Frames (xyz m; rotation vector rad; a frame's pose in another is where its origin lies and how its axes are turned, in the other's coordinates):
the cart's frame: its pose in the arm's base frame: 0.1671 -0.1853 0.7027 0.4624 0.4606 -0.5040
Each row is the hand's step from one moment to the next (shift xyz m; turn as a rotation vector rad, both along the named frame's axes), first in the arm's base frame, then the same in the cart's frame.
Working: the arm's base frame: its pose in the cart's frame: 0.1707 -0.1597 -0.7081 -0.4624 -0.4606 0.5040

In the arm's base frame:
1: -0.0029 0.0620 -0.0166 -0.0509 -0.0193 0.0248
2: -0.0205 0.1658 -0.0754 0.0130 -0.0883 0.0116
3: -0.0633 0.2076 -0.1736 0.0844 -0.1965 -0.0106
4: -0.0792 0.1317 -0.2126 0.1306 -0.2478 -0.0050
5: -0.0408 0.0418 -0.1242 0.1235 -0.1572 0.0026
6: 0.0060 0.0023 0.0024 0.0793 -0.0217 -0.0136
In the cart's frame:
1: -0.0152 0.0417 -0.0465 -0.0459 -0.0355 0.0146
2: -0.0345 0.0951 -0.1528 0.0348 -0.0581 0.0592
3: -0.0313 0.0745 -0.2659 0.1398 -0.1099 0.1193
4: 0.0030 -0.0051 -0.2623 0.1907 -0.1228 0.1644
5: 0.0182 -0.0274 -0.1333 0.1497 -0.0538 0.1211
6: 0.0026 0.0058 0.0025 0.0765 0.0226 0.0242

